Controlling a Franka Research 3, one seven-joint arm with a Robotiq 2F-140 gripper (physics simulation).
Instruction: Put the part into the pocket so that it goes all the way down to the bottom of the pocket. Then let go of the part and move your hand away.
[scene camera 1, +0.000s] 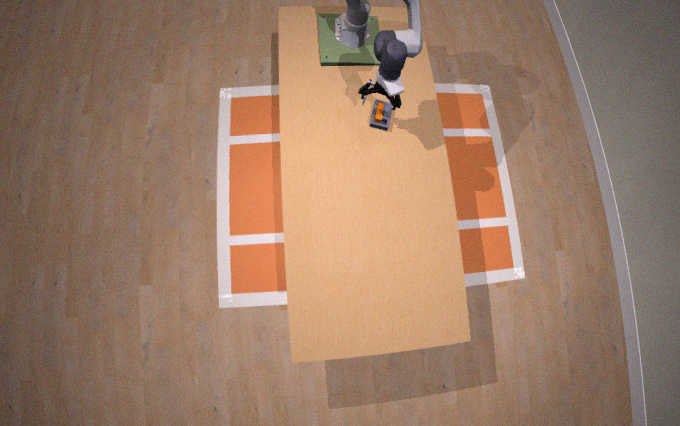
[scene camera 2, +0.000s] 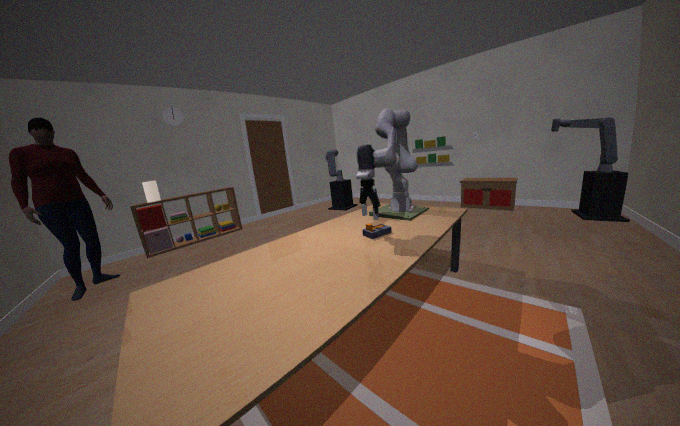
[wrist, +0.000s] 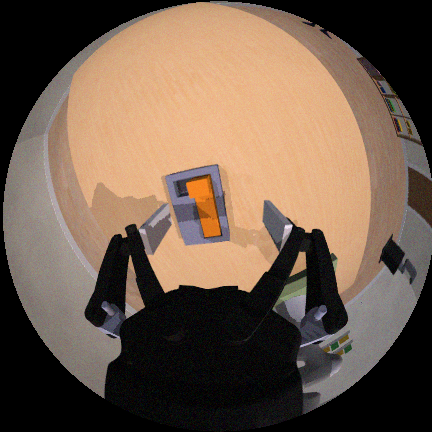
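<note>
The orange part (scene camera 1: 379, 111) (scene camera 2: 370, 227) (wrist: 210, 220) lies in the pocket area of a grey-blue block (scene camera 1: 379, 126) (scene camera 2: 377, 232) (wrist: 194, 236). In the wrist view its long leg runs along the block's right side, and its short, wider end at the top looks raised above the rim. Dark open pocket shows left of that end. In scene camera 2 some orange stands above the block's top. The depth under the part is hidden. My gripper (scene camera 1: 380, 102) (scene camera 2: 370, 215) (wrist: 215, 211) is wide open and empty, above and behind the block on the robot-base side, apart from the part.
The block rests on the long wooden table (scene camera 1: 371, 225) (scene camera 2: 240, 291). The robot's green base plate (scene camera 1: 346, 56) (scene camera 2: 421, 210) (wrist: 295, 290) is behind it. A person (scene camera 2: 57, 180) stands on the floor beyond the table, near a low shelf unit (scene camera 2: 186, 208). Other robot arms stand on pedestals farther off.
</note>
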